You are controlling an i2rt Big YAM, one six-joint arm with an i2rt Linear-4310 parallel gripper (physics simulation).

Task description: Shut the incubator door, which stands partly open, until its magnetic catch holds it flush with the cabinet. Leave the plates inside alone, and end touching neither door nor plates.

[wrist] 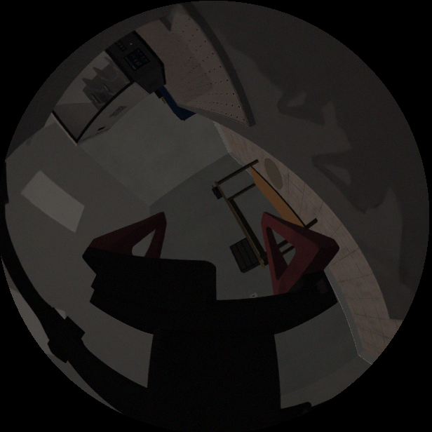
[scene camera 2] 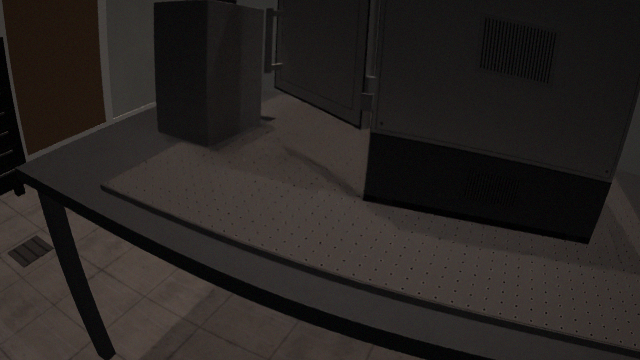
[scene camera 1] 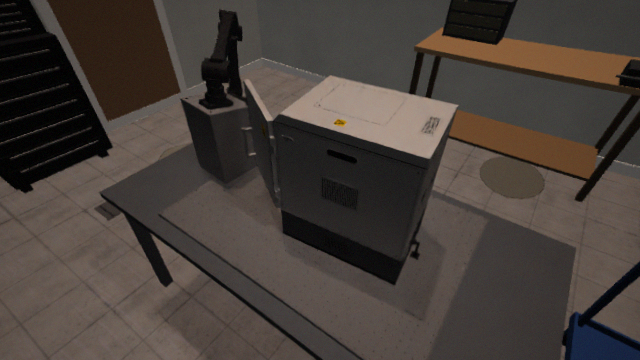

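Seen in the pictures: arm's base, origin of its link: (scene camera 2: pixel 210 3) (scene camera 1: pixel 216 104).
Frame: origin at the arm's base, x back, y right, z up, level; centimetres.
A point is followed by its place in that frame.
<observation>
The white incubator cabinet (scene camera 1: pixel 350 220) {x -79.3, y 1.1, z -11.5 cm} (scene camera 2: pixel 430 85) {x -61.3, y 6.3, z -10.7 cm} (wrist: pixel 102 122) stands on the perforated board. Its door (scene camera 1: pixel 267 155) {x -46.1, y 8.1, z 1.0 cm} (scene camera 2: pixel 320 55) {x -38.3, y 4.9, z -9.6 cm} stands well open at the hinge side, swung out towards the arm's pedestal. The door's bar handle (scene camera 1: pixel 248 142) {x -23.5, y 2.2, z -7.3 cm} (scene camera 2: pixel 268 42) {x -23.2, y 2.8, z -8.7 cm} faces that pedestal. In the wrist view the open front shows dim shelf shapes; I cannot make out the plates. My gripper (wrist: pixel 213 217) is wide open with its red fingers apart and no thing between them. It is away from the cabinet; its fingers cannot be made out in the scene views.
The grey pedestal (scene camera 1: pixel 212 140) {x -6.4, y 8.5, z -11.7 cm} (scene camera 2: pixel 182 75) {x 0.3, y 8.9, z -18.0 cm} carries the folded, raised black arm (scene camera 1: pixel 215 70) {x -1.1, y -2.3, z 14.6 cm} close to the door. The perforated board (scene camera 1: pixel 225 225) {x -32.3, y 23.1, z -34.4 cm} (scene camera 2: pixel 250 210) {x -38.8, y 24.8, z -34.3 cm} (wrist: pixel 200 65) lies on the grey table (scene camera 1: pixel 150 180) {x 18.3, y 32.1, z -35.6 cm} (scene camera 2: pixel 100 145) {x 18.2, y 26.8, z -35.6 cm}. A wooden bench (scene camera 1: pixel 525 60) stands behind, a blue cart (scene camera 1: pixel 600 340) at the right.
</observation>
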